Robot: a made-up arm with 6 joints. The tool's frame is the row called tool. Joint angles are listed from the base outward. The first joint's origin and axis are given. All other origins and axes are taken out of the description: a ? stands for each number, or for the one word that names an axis. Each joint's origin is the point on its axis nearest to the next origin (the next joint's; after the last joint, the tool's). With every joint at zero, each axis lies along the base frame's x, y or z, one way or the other. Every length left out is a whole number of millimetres.
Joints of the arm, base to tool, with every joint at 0 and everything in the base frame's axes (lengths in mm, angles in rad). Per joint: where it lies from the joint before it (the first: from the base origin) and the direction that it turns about. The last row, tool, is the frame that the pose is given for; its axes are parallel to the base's.
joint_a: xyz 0 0 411 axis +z
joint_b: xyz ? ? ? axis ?
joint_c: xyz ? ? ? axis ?
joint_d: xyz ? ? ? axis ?
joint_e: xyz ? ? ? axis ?
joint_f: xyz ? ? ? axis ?
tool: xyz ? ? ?
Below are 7 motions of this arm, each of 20 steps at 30 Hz.
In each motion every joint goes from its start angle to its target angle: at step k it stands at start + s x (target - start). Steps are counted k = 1, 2, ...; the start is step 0. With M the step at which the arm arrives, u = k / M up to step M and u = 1 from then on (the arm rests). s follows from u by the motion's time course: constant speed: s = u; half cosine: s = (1 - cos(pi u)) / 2; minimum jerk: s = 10 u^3 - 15 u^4 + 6 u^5.
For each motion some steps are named. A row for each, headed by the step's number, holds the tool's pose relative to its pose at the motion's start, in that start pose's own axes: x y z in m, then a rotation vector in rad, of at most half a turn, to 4 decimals.
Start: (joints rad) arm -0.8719 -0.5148 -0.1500 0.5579 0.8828 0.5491
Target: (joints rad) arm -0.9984 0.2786 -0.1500 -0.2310 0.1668 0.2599
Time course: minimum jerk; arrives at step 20
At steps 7, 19, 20:
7: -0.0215 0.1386 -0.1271 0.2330 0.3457 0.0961
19: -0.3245 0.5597 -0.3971 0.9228 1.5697 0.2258
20: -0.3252 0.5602 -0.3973 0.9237 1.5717 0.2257

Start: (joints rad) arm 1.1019 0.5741 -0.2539 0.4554 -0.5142 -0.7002
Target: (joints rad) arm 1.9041 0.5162 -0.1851 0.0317 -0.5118 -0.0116
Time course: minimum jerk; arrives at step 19
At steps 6, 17, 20:
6: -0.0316 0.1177 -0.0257 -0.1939 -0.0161 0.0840
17: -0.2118 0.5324 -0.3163 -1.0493 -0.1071 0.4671
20: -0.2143 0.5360 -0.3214 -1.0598 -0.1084 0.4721

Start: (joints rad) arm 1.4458 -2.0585 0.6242 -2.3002 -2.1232 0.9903
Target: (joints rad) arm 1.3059 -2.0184 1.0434 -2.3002 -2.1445 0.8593
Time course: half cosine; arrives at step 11
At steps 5, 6, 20:
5: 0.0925 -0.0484 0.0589 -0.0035 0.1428 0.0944
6: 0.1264 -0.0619 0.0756 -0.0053 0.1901 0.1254
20: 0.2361 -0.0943 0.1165 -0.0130 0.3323 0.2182

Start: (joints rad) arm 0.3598 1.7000 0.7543 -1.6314 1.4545 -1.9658
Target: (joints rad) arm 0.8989 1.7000 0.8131 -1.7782 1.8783 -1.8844
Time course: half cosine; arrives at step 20
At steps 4, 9, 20:
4: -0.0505 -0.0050 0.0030 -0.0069 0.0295 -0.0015
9: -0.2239 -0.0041 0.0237 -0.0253 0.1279 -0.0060
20: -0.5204 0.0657 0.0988 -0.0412 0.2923 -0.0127

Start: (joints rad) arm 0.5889 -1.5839 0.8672 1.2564 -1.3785 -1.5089
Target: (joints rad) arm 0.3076 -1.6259 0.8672 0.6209 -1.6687 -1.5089
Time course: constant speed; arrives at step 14
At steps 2, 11, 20:
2: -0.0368 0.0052 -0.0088 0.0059 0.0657 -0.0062
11: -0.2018 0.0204 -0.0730 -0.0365 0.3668 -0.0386
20: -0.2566 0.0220 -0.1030 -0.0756 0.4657 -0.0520

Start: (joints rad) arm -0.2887 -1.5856 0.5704 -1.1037 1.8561 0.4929
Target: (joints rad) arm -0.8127 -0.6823 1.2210 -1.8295 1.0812 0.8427
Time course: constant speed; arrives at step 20
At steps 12, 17, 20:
12: -0.4901 -0.1845 -0.1712 -0.3198 0.6264 0.2375
17: -0.6367 -0.3416 -0.2271 -0.4468 0.8571 0.3499
20: -0.6993 -0.4509 -0.2575 -0.5176 0.9874 0.4176

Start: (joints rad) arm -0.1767 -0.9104 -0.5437 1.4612 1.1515 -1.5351
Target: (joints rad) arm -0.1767 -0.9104 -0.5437 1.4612 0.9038 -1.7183
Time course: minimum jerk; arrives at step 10
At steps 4, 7, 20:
4: 0.0000 0.0000 0.0000 0.0581 0.0005 -0.0786
7: 0.0000 0.0000 0.0000 0.1528 -0.0085 -0.2073
20: 0.0000 0.0000 0.0000 0.1823 -0.0139 -0.2477

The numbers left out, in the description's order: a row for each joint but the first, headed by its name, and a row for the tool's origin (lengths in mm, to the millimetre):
joint_b: xyz 0 0 0, axis +y
joint_c: xyz 0 0 701, axis -y
joint_d: xyz 644 0 0, axis -x
joint_e: xyz 0 -166 0, axis -y
joint_f: xyz 0 0 0, axis -x
tool: xyz 0 0 0

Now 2 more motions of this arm.
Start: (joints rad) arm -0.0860 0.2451 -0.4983 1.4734 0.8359 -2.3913
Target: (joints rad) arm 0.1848 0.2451 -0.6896 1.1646 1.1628 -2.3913
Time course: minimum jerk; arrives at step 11
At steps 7, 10, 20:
7: 0.0780 -0.0466 -0.1154 0.1852 0.2742 0.2155
10: 0.0960 -0.0646 -0.1565 0.2498 0.3538 0.2812
20: 0.0964 -0.0651 -0.1576 0.2515 0.3557 0.2829

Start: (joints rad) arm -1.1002 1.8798 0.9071 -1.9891 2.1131 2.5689
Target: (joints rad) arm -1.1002 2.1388 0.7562 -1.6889 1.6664 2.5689
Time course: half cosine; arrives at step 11
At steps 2, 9, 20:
2: 0.0129 0.0311 -0.0061 -0.0139 -0.0383 -0.0177
9: 0.1770 0.3231 -0.1085 -0.2540 -0.4572 -0.1564
20: 0.1947 0.3466 -0.1212 -0.2851 -0.4967 -0.1641

